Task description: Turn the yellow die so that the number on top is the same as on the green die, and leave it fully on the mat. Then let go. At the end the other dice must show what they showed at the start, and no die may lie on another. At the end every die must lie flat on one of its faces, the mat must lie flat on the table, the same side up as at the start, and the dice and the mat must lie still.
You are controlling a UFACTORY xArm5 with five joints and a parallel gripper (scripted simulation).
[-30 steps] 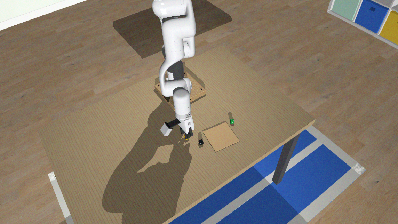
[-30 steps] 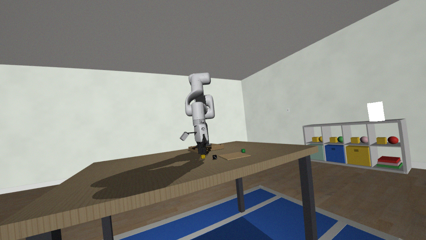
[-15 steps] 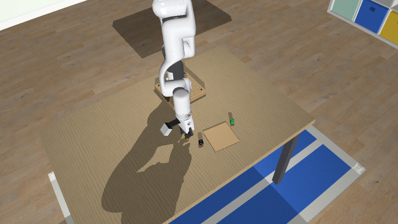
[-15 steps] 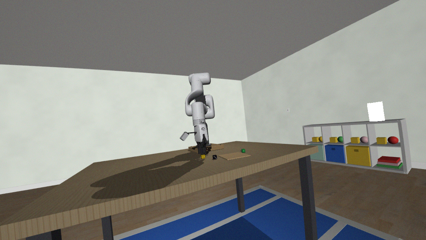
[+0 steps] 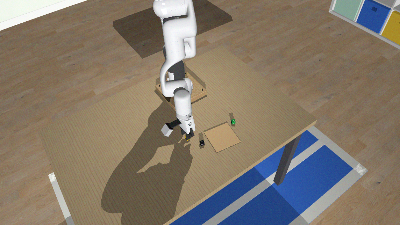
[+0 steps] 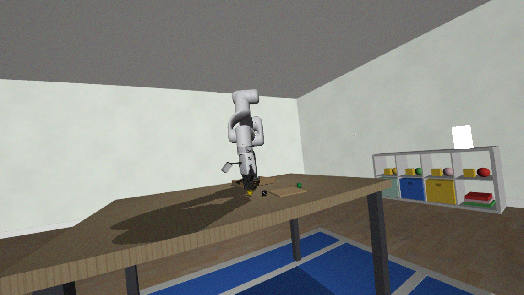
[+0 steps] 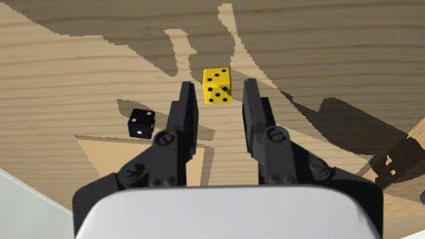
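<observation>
Right now the yellow die is 4 cm below my hand. Also, from my hand: tan mat (14 cm to the left, 12 cm ahead, 4 cm below); green die (25 cm to the left, 9 cm ahead, 4 cm below); black die (8 cm ahead, 4 cm below, 3 cm to the left).
</observation>
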